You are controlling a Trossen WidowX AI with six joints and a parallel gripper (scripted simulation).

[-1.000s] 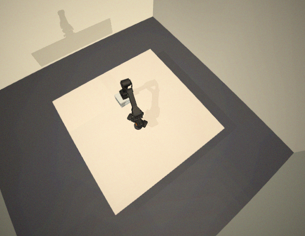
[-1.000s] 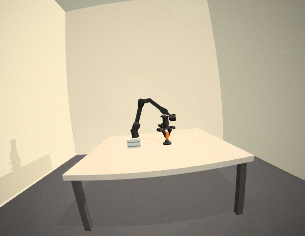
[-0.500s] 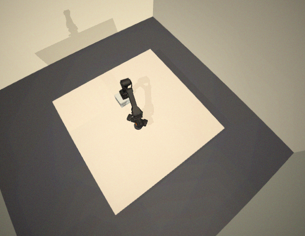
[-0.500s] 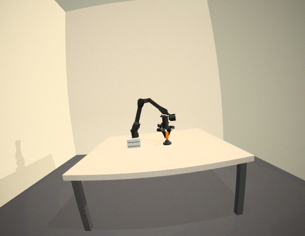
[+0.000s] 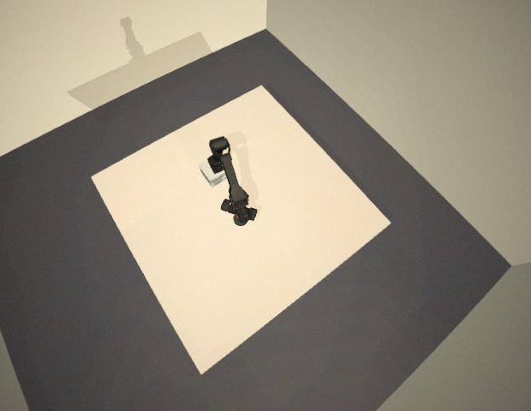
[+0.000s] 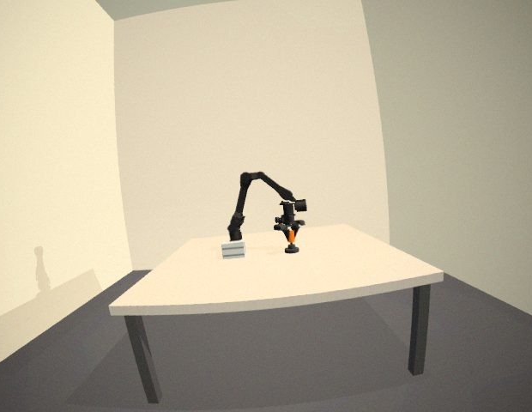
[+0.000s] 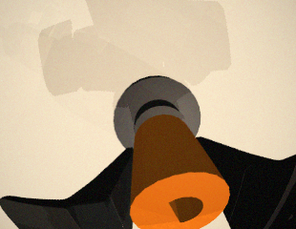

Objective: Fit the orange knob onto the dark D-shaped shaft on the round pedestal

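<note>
My gripper tip is now 2 cm below the orange knob. From my gripper tip the other things lie so: round pedestal (4 cm below).
</note>
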